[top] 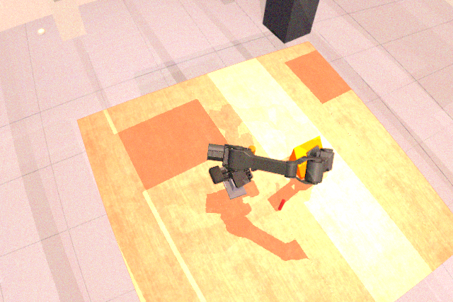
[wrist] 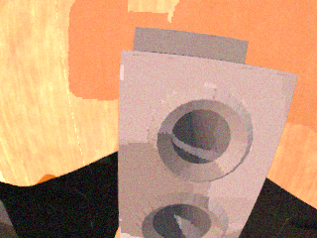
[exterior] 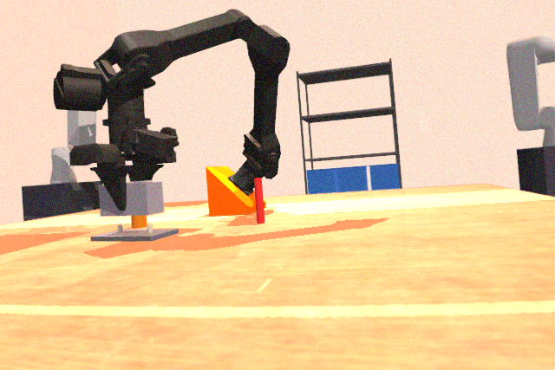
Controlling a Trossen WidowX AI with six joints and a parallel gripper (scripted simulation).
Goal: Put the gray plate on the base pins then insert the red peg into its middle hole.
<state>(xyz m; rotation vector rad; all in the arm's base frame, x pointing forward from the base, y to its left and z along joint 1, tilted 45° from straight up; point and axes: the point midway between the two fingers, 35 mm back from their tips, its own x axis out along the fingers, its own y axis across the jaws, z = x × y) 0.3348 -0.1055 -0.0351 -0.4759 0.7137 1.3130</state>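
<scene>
My gripper tip is now 190 mm to the right of the red peg, 100 mm past it and 10 mm above it. From my gripper tip the other things lie so: orange cylinder (130 mm behind, 60 mm to the right, 10 mm below); gray plate (30 mm above).
</scene>
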